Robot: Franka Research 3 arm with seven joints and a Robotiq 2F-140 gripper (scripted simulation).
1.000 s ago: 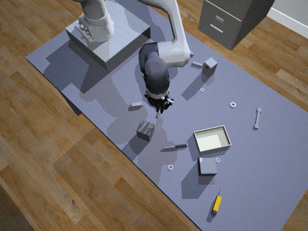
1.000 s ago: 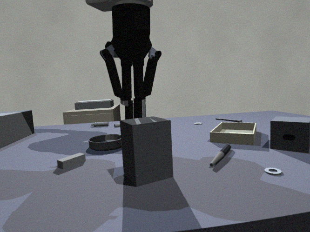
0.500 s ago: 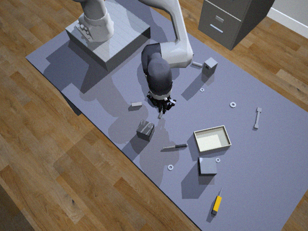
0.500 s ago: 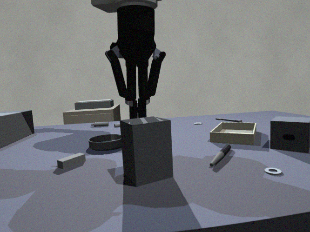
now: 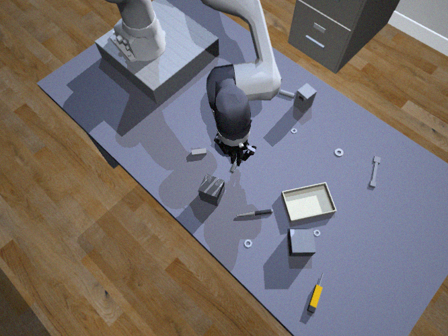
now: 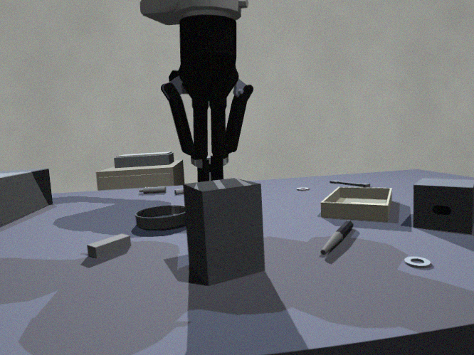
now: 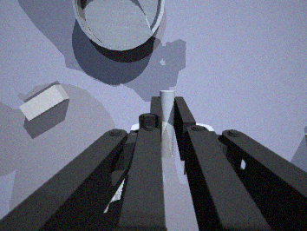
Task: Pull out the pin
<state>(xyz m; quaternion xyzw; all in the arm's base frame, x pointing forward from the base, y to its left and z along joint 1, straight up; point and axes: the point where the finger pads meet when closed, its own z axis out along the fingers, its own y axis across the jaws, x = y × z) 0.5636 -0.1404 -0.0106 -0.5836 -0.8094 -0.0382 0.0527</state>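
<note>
The round dish is 90 mm to the left of my hand, 80 mm behind it and 70 mm below it. The rest, counted from my hand: small bar: 140 mm behind, 70 mm below, 40 mm to the right; washer: 200 mm ahead, 180 mm to the right, 80 mm below; cream tray: 260 mm ahead, 70 mm below, 50 mm to the left.
</note>
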